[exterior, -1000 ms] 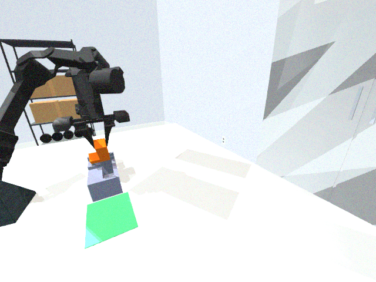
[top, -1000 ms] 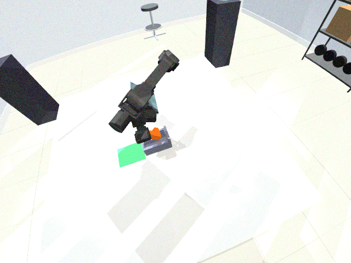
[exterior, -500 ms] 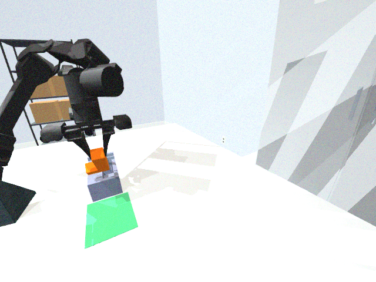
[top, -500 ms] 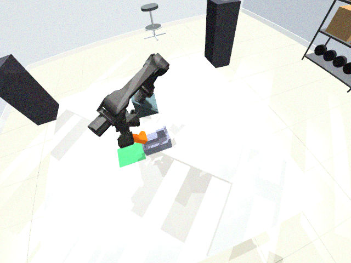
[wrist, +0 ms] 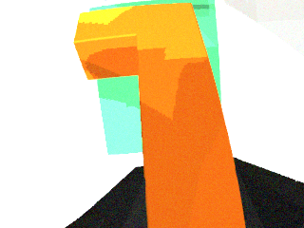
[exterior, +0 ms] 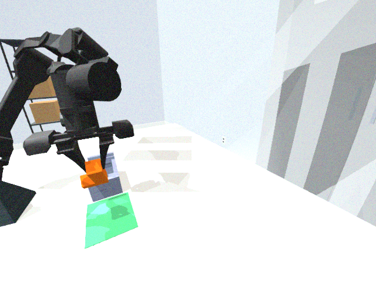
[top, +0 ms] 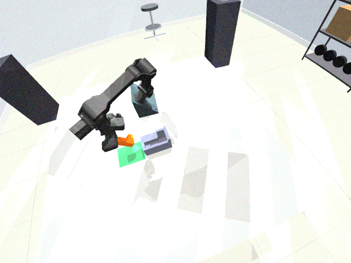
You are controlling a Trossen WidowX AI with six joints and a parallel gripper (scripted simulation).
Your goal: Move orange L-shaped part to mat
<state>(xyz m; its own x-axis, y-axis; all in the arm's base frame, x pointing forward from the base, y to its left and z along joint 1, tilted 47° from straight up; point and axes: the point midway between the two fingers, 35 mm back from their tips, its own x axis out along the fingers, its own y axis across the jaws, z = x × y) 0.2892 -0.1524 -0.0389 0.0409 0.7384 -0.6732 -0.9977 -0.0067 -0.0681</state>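
My gripper tip is now 170 mm above the green mat and 20 mm to the right of it. Round my gripper tip: orange L-shaped part: 30 mm to the left, 30 mm below, 20 mm behind.
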